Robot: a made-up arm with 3 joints. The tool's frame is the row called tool.
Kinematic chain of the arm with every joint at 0, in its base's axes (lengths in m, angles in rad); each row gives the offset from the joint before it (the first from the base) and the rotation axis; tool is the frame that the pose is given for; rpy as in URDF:
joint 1: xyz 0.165 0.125 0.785 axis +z
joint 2: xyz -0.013 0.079 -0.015 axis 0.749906 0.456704 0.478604
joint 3: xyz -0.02 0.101 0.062 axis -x
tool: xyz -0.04 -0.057 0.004 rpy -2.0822 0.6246 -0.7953
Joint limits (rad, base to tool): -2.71..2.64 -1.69..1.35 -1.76..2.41
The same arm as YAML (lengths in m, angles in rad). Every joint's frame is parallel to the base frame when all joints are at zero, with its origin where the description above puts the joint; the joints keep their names.
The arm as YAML. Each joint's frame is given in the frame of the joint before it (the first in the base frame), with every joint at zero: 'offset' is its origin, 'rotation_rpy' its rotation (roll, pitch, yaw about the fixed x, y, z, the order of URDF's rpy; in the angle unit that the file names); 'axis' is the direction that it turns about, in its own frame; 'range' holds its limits. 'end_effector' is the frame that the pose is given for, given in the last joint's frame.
length_unit: m
angle_unit: rad
chain:
  - id: joint 1
    offset: [0.165, 0.125, 0.785]
    rotation_rpy: [0.0, 0.0, 0.0]
    axis: [0.0, 0.0, 1.0]
    range: [-2.71, 2.64]
  - id: joint 2
    offset: [-0.013, 0.079, -0.015]
    rotation_rpy: [0.0, 0.0, 0.0]
    axis: [0.749906, 0.456704, 0.478604]
    range: [-1.69, 1.35]
  - id: joint 3
    offset: [-0.02, 0.101, 0.062]
    rotation_rpy: [0.0, 0.0, 0.0]
    axis: [-1.0, 0.0, 0.0]
    range: [-1.76, 2.41]
end_effector:
  offset: [-0.04, -0.057, 0.004]
  rotation_rpy: [-2.0822, 0.6246, -0.7953]

